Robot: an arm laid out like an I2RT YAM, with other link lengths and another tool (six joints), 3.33 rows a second.
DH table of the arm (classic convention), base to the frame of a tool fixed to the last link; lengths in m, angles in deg. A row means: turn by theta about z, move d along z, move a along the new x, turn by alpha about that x. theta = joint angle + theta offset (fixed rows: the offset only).
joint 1: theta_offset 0  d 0.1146  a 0.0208  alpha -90
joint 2: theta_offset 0  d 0  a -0.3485  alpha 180
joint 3: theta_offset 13.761  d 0  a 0.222  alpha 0
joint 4: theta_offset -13.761  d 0.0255  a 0.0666  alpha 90
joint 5: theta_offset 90  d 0.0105  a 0  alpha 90
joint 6: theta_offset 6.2  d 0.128  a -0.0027  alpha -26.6
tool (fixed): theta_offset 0  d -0.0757  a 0  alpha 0
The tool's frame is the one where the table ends.
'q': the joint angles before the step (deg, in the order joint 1, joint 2, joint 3, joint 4, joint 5, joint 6). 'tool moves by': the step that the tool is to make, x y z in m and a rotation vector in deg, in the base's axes. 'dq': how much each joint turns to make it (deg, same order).
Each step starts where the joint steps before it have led.
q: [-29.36 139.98 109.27 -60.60 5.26 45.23]
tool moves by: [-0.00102 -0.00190 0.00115 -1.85 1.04 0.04]
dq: [0.00 0.00 0.01 0.00 2.12 0.00]
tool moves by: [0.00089 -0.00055 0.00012 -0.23 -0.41 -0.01]
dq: [0.00 0.01 0.02 0.45 0.00 0.01]
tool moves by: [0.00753 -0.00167 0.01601 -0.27 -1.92 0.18]
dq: [0.17 -0.18 3.86 -2.24 -0.70 -0.01]
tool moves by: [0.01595 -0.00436 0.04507 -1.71 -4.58 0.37]
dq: [0.35 -0.04 11.31 -6.52 -0.73 0.02]
